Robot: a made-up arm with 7 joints.
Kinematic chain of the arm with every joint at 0, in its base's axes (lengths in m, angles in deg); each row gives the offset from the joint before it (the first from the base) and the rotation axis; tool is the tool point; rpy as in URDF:
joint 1: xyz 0 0 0.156 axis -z
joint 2: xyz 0 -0.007 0.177 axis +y
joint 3: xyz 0 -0.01 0.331 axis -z
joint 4: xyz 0 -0.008 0.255 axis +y
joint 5: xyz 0 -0.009 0.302 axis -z
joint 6: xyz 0 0 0.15 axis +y
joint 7: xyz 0 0 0.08 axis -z
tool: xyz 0 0 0 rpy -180 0 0
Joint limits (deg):
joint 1: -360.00..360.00
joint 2: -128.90..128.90
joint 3: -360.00..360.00
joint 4: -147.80..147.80
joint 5: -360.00..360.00
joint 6: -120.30..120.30
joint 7: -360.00..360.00
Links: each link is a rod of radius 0.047 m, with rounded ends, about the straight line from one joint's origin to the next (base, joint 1, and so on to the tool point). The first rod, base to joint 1, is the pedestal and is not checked.
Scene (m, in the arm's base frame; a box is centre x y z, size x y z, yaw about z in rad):
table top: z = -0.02
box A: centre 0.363 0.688 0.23 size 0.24 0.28 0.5 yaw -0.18
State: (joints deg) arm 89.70 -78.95 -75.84 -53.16 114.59 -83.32 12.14
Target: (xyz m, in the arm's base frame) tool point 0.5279 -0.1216 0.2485
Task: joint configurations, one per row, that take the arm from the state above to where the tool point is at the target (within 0.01 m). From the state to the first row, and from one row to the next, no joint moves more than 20 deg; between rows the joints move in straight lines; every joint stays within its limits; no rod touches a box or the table.
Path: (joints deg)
1: 85.78 -63.57 -61.14 -51.52 112.99 -73.37 12.34
2: 81.86 -48.20 -46.45 -49.87 111.38 -63.41 12.54
3: 77.95 -32.82 -31.75 -48.23 109.78 -53.46 12.74
4: 96.01 -37.25 -31.04 -52.52 105.60 -64.60 12.75
5: 114.07 -41.68 -30.33 -56.80 101.43 -75.74 12.76
6: 132.14 -46.11 -29.62 -61.09 97.25 -86.88 12.77
7: 150.20 -50.54 -28.90 -65.38 93.08 -98.02 12.78
8: 168.27 -54.98 -28.19 -69.66 88.90 -109.16 12.78
9: 186.33 -59.41 -27.48 -73.95 84.73 -120.30 12.79
10: 186.73 -57.00 -18.00 -89.23 89.92 -110.46 12.58
11: 187.13 -54.60 -8.51 -104.52 95.12 -100.61 12.36
12: 187.52 -52.20 0.97 -119.80 100.31 -90.77 12.14

